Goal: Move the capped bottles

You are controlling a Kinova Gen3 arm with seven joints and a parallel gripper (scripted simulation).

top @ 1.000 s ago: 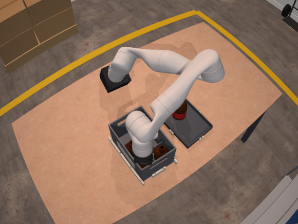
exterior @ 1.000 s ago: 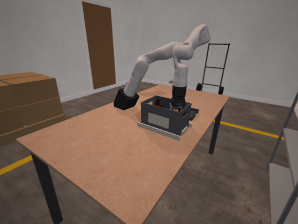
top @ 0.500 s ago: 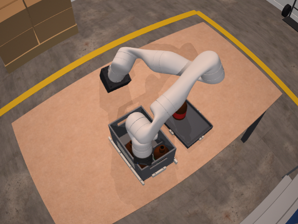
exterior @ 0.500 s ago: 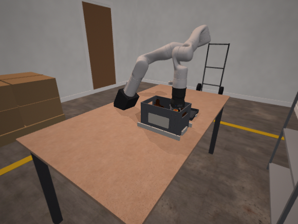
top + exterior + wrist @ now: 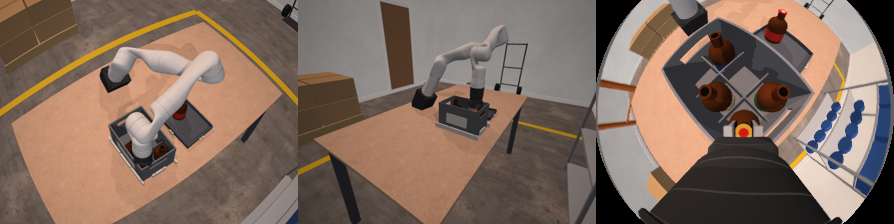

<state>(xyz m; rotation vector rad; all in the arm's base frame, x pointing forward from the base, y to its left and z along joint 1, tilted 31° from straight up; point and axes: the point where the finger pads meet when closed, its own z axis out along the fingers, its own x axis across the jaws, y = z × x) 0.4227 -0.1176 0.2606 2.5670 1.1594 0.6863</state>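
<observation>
Right now the dark grey crate is 9 cm behind my hand, 6 cm below it and 4 cm to the left of it. Round my hand: dark tray (32 cm to the left, 13 cm below, 11 cm behind); bottle (32 cm to the left, 17 cm behind, 6 cm below).
</observation>
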